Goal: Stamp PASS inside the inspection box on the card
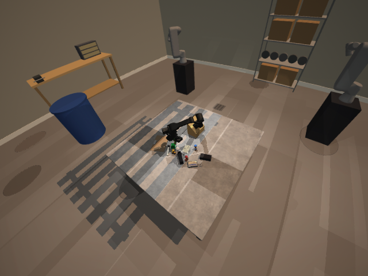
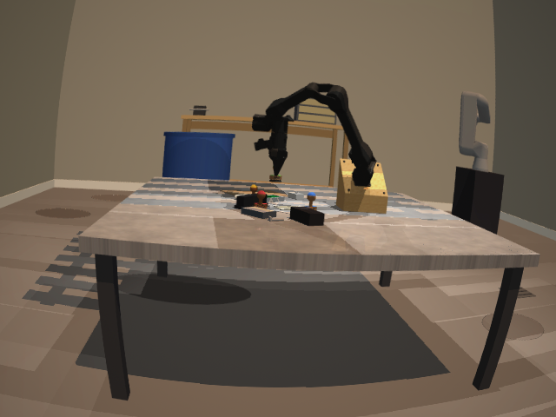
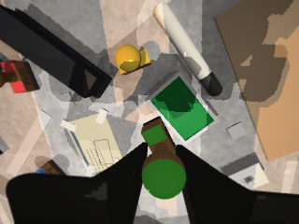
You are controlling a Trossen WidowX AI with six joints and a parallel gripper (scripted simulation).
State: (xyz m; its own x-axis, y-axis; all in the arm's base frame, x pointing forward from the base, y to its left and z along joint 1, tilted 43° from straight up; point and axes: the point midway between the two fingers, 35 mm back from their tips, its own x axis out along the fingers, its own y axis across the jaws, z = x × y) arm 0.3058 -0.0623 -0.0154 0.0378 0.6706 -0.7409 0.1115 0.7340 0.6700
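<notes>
Now: gripper tip 5 cm past the cream card, 11 cm to the right of it and 10 cm above it. From my gripper tip the other things lie so: yellow-knobbed stamp (8 cm ahead, 3 cm to the left, 8 cm below); green ink pad (1 cm ahead, 3 cm to the right, 9 cm below); green-knobbed PASS stamp (right at my gripper tip).
</notes>
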